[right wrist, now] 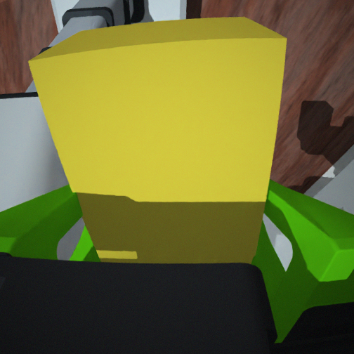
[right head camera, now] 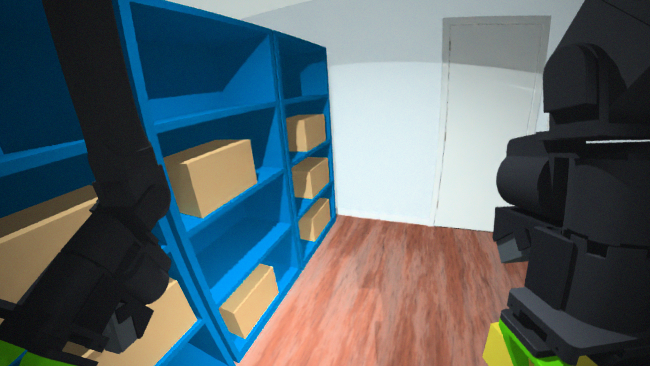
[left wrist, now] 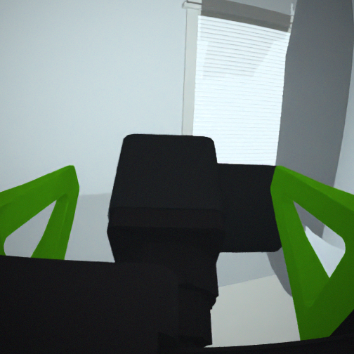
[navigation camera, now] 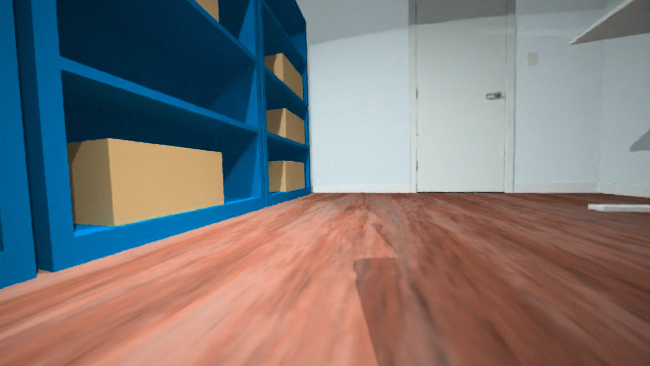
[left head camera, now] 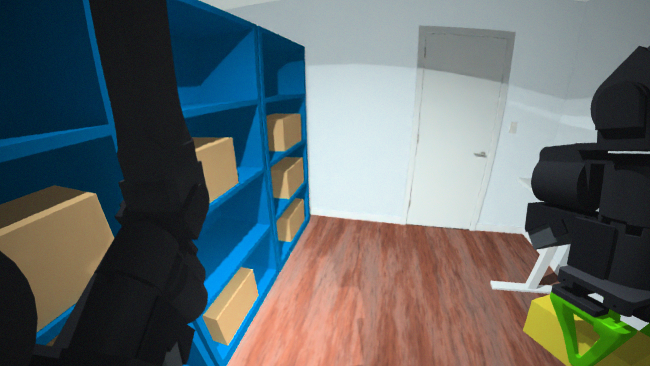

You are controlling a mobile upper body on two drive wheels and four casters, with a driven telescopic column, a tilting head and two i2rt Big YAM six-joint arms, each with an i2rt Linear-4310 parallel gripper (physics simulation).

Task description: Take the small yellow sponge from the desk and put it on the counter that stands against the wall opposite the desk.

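Frame: origin at the left arm's base, x ahead, y left, z up, level; metres.
Where they show: right gripper, between the fingertips: (left head camera: 597, 359).
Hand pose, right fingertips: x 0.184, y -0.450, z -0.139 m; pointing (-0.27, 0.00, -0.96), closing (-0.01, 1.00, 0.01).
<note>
Each offset is from my right fingertips to the top centre of the thing. Level surfaces: height alone.
The yellow sponge {dx +0.021, dy +0.001, dz +0.045 m} (left head camera: 542, 319) (right head camera: 494, 345) (right wrist: 165, 125) is held between the green fingers of my right gripper (right wrist: 174, 177), which is shut on it; the sponge sticks out beyond the fingertips in the right wrist view. My left gripper (left wrist: 174, 176) is wide open, with no object between its fingers. A white tabletop {dz -0.339 m} (navigation camera: 620, 25) with a white foot (left head camera: 520, 286) (navigation camera: 620, 207) shows in part at the right; I cannot tell whether it is the desk or the counter.
Blue shelf units (left head camera: 259, 150) (right head camera: 280, 150) (navigation camera: 260, 150) holding several tan boxes {dx +1.022, dy +0.937, dz -0.004 m} (left head camera: 217, 165) (right head camera: 215, 170) {dx +1.001, dy +0.943, dz -0.918 m} (navigation camera: 165, 180) line the left side. A white door (left head camera: 457, 140) (right head camera: 485, 140) (navigation camera: 460, 115) stands in the far wall. A window with blinds (left wrist: 237, 90) shows in the left wrist view.
</note>
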